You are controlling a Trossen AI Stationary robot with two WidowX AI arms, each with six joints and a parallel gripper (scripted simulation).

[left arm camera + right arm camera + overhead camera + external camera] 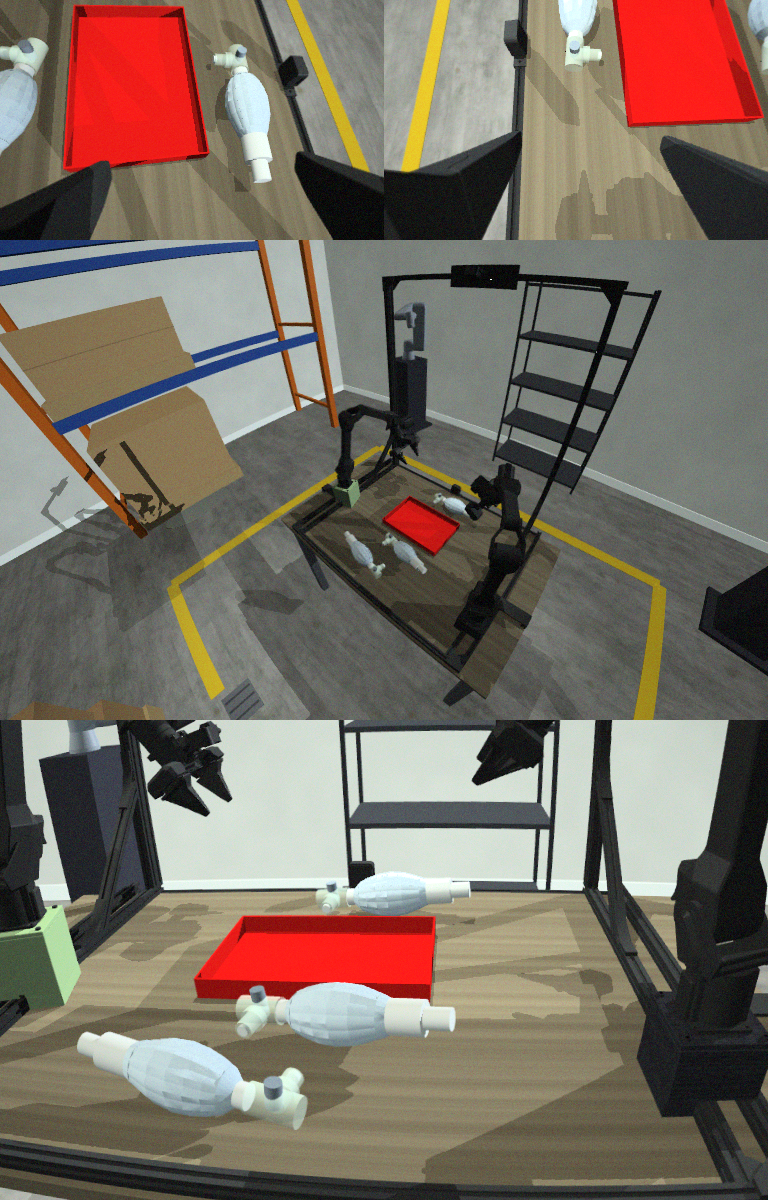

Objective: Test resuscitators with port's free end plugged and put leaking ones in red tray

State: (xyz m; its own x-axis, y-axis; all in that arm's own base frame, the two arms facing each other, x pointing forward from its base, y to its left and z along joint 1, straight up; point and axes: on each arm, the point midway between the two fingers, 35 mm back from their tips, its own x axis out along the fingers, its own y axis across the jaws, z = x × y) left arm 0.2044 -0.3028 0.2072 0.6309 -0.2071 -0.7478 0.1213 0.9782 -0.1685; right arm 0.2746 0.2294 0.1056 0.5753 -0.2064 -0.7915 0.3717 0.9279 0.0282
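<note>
The red tray lies 150 mm ahead of my right hand, 260 mm to the left of it and 210 mm below it.
</note>
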